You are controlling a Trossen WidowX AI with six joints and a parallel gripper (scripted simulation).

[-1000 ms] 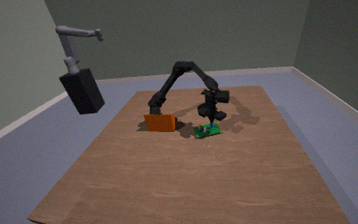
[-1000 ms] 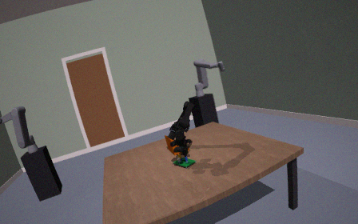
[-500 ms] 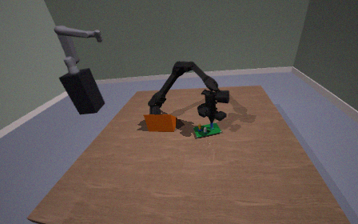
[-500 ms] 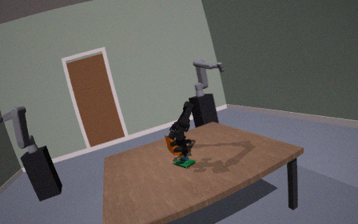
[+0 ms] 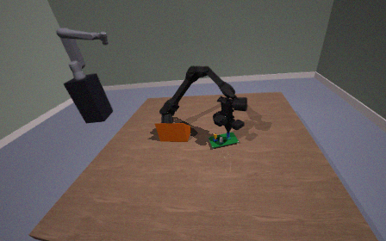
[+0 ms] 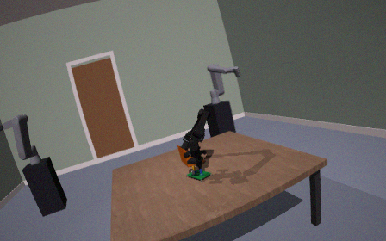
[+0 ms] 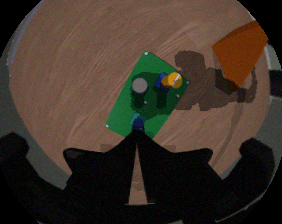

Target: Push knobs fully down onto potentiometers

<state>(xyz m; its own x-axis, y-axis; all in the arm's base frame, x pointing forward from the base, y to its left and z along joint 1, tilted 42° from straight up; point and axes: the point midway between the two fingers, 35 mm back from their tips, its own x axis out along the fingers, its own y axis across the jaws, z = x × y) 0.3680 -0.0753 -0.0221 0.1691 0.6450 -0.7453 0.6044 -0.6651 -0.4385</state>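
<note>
The blue knob lies 10 mm below my gripper tip.
</note>
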